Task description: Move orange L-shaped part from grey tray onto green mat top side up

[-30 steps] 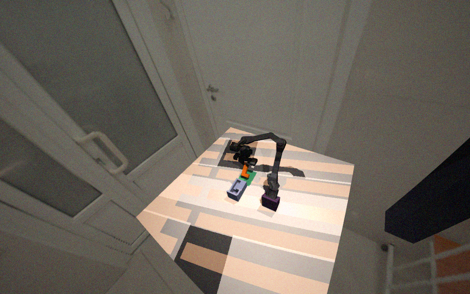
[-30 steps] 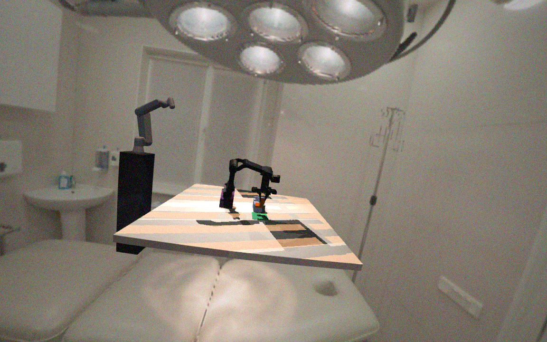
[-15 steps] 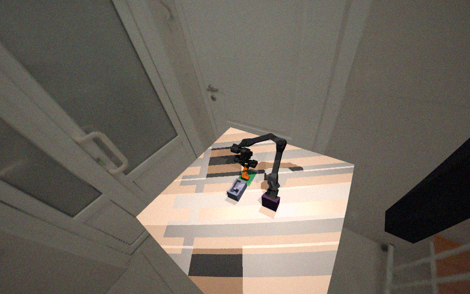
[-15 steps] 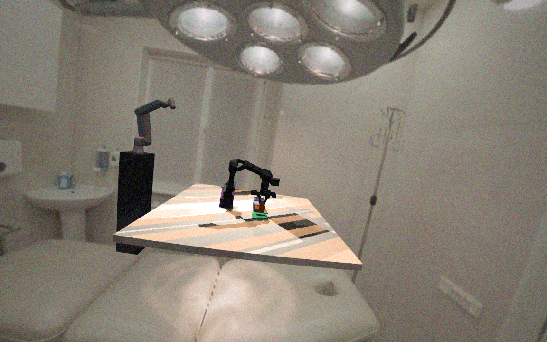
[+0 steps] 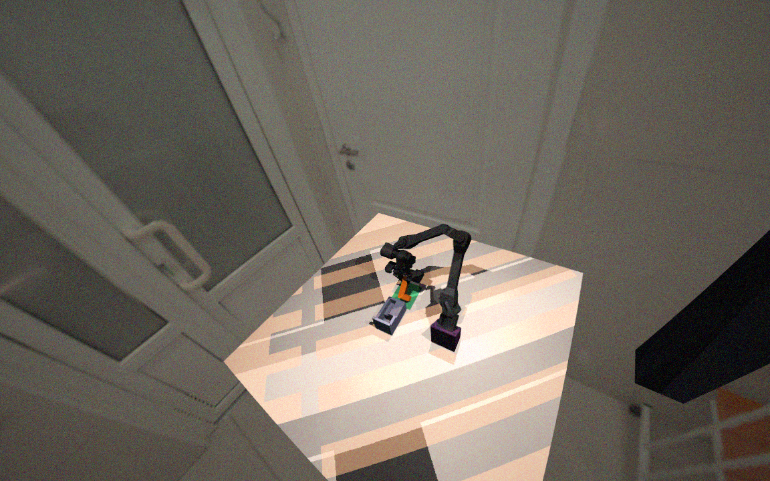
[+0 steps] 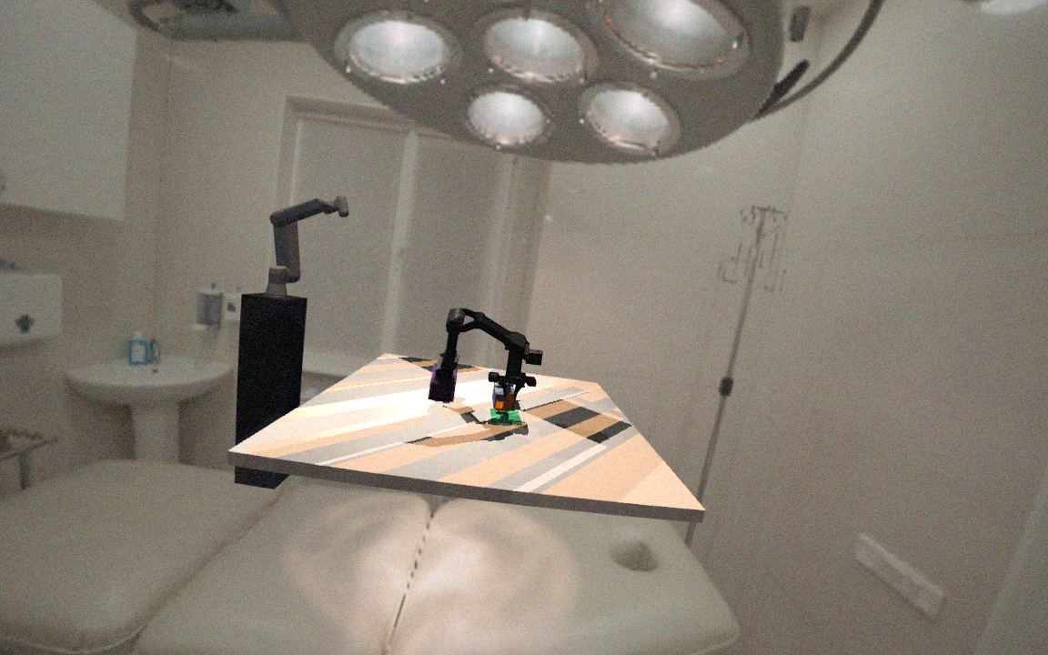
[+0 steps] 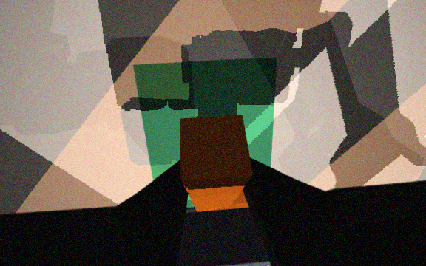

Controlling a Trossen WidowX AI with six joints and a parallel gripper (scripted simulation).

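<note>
The orange L-shaped part lies 2 cm behind my gripper tip, 3 cm to the left of it and 3 cm below it. From my gripper tip the other things lie so: green mat: 2 cm to the left, 9 cm below.
</note>
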